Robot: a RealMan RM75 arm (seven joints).
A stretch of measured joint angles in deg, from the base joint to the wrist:
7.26 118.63 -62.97 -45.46 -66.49 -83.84 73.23
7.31 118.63 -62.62 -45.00 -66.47 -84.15 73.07
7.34 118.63 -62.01 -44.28 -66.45 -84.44 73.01
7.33 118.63 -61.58 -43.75 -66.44 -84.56 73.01
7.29 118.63 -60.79 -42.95 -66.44 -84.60 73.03
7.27 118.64 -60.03 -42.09 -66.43 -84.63 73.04
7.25 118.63 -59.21 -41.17 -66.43 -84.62 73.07
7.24 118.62 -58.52 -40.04 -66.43 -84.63 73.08
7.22 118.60 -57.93 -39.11 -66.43 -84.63 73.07
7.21 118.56 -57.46 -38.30 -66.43 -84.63 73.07
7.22 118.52 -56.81 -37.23 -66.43 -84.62 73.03
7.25 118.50 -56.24 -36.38 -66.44 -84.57 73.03
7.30 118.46 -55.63 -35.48 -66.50 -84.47 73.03
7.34 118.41 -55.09 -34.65 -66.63 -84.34 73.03
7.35 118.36 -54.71 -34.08 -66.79 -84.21 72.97
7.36 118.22 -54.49 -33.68 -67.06 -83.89 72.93
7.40 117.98 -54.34 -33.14 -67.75 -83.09 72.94
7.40 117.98 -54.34 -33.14 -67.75 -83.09 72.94
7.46 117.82 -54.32 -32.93 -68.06 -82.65 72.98
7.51 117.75 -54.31 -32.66 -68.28 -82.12 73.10
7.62 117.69 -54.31 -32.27 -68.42 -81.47 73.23
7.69 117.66 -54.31 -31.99 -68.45 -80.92 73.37
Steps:
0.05 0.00 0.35 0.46 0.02 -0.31 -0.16
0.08 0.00 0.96 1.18 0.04 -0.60 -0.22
0.07 0.00 1.39 1.71 0.05 -0.72 -0.22
0.03 0.00 2.18 2.51 0.05 -0.76 -0.20
0.01 0.01 2.94 3.37 0.06 -0.79 -0.19
-0.01 0.00 3.76 4.29 0.06 -0.78 -0.16
-0.02 -0.01 4.45 5.42 0.06 -0.79 -0.15
-0.04 -0.03 5.04 6.35 0.06 -0.79 -0.16
-0.05 -0.07 5.51 7.16 0.06 -0.79 -0.16
-0.04 -0.11 6.16 8.23 0.06 -0.78 -0.20
-0.01 -0.13 6.73 9.08 0.05 -0.73 -0.20
0.04 -0.17 7.34 9.98 -0.01 -0.63 -0.20
0.08 -0.22 7.88 10.81 -0.14 -0.50 -0.20
0.09 -0.27 8.26 11.38 -0.30 -0.37 -0.26
0.10 -0.41 8.48 11.78 -0.57 -0.05 -0.30
0.14 -0.65 8.63 12.32 -1.26 0.75 -0.29
0.14 -0.65 8.63 12.32 -1.26 0.75 -0.29
0.20 -0.81 8.65 12.53 -1.57 1.19 -0.25
0.25 -0.88 8.66 12.80 -1.79 1.72 -0.13
0.36 -0.94 8.66 13.19 -1.93 2.37 0.00
0.43 -0.97 8.66 13.47 -1.96 2.92 0.14

